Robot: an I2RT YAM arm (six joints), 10 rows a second.
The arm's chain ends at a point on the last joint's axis. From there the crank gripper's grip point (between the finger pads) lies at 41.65 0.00 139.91 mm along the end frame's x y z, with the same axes.
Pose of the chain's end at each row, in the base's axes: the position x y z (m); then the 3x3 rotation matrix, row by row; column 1 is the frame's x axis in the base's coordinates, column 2 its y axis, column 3 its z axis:
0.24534 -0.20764 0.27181; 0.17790 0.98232 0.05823; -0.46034 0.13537 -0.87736; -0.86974 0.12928 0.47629
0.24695 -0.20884 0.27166; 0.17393 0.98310 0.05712; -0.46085 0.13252 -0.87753; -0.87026 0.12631 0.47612
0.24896 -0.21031 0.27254; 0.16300 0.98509 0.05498; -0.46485 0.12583 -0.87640; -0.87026 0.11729 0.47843
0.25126 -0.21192 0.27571; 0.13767 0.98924 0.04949; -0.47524 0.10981 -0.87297; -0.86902 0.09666 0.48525
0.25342 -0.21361 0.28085; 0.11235 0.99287 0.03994; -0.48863 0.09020 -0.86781; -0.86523 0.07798 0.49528
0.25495 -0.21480 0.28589; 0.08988 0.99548 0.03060; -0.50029 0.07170 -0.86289; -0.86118 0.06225 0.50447
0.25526 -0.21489 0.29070; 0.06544 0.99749 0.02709; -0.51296 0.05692 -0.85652; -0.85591 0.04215 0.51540
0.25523 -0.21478 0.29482; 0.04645 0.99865 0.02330; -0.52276 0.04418 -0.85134; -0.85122 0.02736 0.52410
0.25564 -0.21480 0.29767; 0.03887 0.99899 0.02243; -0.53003 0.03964 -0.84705; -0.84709 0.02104 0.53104
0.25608 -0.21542 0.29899; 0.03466 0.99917 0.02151; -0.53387 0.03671 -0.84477; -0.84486 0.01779 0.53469
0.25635 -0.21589 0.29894; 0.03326 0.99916 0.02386; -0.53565 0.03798 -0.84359; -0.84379 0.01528 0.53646
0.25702 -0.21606 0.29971; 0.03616 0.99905 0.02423; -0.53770 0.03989 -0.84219; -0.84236 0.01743 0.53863
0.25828 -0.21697 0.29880; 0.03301 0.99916 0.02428; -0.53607 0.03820 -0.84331; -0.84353 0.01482 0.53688
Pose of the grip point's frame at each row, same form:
0.26090 -0.34956 0.30222; 0.17790 0.98232 0.05823; -0.46034 0.13537 -0.87736; -0.86974 0.12928 0.47629
0.26219 -0.35081 0.30203; 0.17393 0.98310 0.05712; -0.46085 0.13252 -0.87753; -0.87026 0.12631 0.47612
0.26344 -0.35229 0.30323; 0.16300 0.98509 0.05498; -0.46485 0.12583 -0.87640; -0.87026 0.11729 0.47843
0.26392 -0.35385 0.30741; 0.13767 0.98924 0.04949; -0.47524 0.10981 -0.87297; -0.86902 0.09666 0.48525
0.26369 -0.35538 0.31411; 0.11235 0.99287 0.03994; -0.48863 0.09020 -0.86781; -0.86523 0.07798 0.49528
0.26297 -0.35636 0.32060; 0.08988 0.99548 0.03060; -0.50029 0.07170 -0.86289; -0.86118 0.06225 0.50447
0.26178 -0.35609 0.32716; 0.06544 0.99749 0.02709; -0.51296 0.05692 -0.85652; -0.85591 0.04215 0.51540
0.26042 -0.35566 0.33269; 0.04645 0.99865 0.02330; -0.52276 0.04418 -0.85134; -0.85122 0.02736 0.52410
0.26040 -0.35539 0.33669; 0.03887 0.99899 0.02243; -0.53003 0.03964 -0.84705; -0.84709 0.02104 0.53104
0.26053 -0.35585 0.33861; 0.03466 0.99917 0.02151; -0.53387 0.03671 -0.84477; -0.84486 0.01779 0.53469
0.26107 -0.35623 0.33885; 0.03326 0.99916 0.02386; -0.53565 0.03798 -0.84359; -0.84379 0.01528 0.53646
0.26192 -0.35629 0.33999; 0.03616 0.99905 0.02423; -0.53770 0.03989 -0.84219; -0.84236 0.01743 0.53863
0.26305 -0.35728 0.33878; 0.03301 0.99916 0.02428; -0.53607 0.03820 -0.84331; -0.84353 0.01482 0.53688

